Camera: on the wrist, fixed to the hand. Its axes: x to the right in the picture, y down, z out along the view.
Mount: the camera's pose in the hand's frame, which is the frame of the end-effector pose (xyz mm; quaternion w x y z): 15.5 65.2 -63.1 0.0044 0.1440 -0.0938 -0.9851
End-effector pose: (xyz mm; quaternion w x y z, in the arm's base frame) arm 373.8 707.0 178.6 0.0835 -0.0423 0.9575 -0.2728
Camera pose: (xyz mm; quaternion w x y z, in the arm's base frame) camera 344.7 792.8 194.8 0.1725 0.9570 0.0846 0.2174
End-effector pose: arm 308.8 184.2 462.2 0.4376 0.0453 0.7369 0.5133
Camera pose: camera 230.7 177.5 510.5 0.5702 -0.6146 0.0807 -0.5392
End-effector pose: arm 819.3 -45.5 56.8 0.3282 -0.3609 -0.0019 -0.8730
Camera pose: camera 808.9 -120.7 4.7 0.8067 0.0343 0.5120 0.2930
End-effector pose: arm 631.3 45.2 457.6 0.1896 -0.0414 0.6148 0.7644
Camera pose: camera 584.0 -22.6 498.1 0.8175 -0.5068 0.0542 -0.2681
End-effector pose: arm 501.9 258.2 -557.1 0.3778 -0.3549 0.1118 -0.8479
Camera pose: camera 488.0 197.1 -624.6 0.7720 0.1368 0.5066 0.3587
